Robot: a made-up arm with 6 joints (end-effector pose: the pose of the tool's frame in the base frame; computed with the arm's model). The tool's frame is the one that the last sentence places. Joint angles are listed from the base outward.
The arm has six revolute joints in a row. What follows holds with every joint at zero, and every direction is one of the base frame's.
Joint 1 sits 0.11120 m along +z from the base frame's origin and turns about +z.
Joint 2 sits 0.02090 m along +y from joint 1 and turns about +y.
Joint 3 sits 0.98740 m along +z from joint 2 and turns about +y.
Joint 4 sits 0.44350 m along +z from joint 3 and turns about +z.
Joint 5 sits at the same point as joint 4 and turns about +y.
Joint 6 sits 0.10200 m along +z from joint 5 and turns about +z.
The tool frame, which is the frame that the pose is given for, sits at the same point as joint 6; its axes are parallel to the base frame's.
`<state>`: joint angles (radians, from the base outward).
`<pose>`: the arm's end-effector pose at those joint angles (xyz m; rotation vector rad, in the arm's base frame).
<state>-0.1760 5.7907 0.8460 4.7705 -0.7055 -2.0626</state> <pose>-0.2703 0.1364 1.4715 0.2777 0.9826 2.4962</pose>
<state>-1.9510 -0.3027 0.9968 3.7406 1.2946 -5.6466</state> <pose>-0.0115 0.0640 1.4678 -0.7864 0.5094 2.0478</pose>
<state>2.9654 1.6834 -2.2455 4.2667 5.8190 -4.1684</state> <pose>-0.7127 0.0638 0.4632 0.4321 -0.6565 2.8447</pose>
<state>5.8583 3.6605 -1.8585 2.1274 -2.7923 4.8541</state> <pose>-0.1453 0.0561 -0.8438 -1.9038 -0.3124 1.9214</pose>
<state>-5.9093 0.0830 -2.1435 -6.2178 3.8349 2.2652</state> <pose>-0.2013 -0.0611 0.8661 1.7575 1.2902 1.6978</pose>
